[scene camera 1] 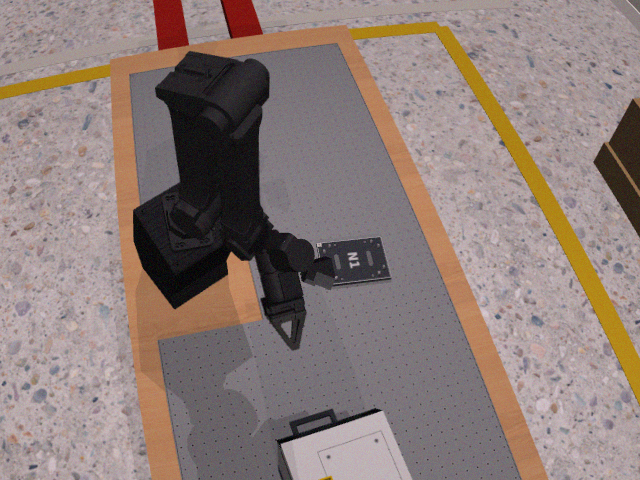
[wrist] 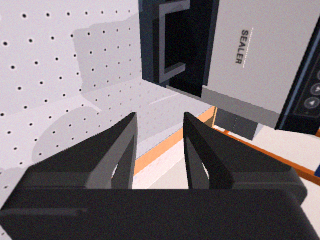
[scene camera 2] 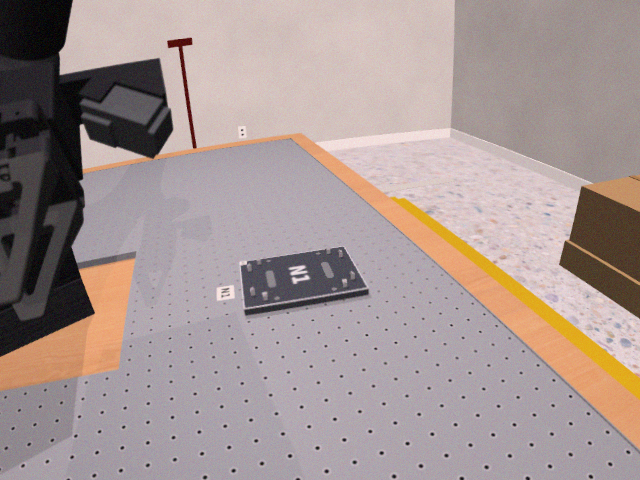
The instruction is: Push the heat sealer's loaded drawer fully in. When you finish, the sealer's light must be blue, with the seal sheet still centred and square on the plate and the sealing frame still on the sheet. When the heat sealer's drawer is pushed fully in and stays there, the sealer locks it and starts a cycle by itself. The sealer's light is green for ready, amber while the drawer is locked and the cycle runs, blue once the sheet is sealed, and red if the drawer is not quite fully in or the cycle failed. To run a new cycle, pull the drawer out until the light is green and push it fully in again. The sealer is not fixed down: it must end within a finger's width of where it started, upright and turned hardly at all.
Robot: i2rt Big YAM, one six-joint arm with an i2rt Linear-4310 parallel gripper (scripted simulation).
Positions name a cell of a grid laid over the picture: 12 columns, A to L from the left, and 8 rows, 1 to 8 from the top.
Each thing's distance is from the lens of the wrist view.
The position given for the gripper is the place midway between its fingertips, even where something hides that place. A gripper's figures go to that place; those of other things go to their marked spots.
gripper (wrist: G5): 13 cm
heat sealer (wrist: J3): 28 cm
